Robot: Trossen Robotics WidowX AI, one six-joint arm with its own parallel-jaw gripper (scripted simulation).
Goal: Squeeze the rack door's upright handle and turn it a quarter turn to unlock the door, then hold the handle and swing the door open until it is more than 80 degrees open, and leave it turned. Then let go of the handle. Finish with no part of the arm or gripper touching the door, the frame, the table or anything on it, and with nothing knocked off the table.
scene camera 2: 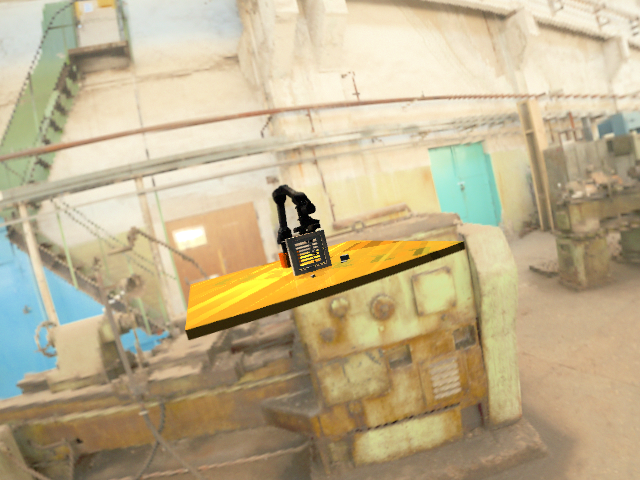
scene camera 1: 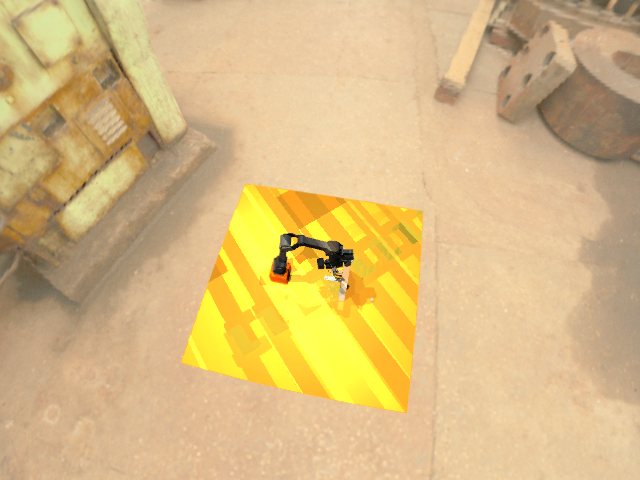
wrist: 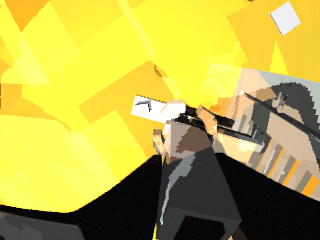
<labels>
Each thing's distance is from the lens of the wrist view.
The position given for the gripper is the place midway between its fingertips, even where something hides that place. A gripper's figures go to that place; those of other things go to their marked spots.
gripper (wrist: 188,161): 0.10 m
rack door (wrist: 248,133): 0.18 m
</labels>
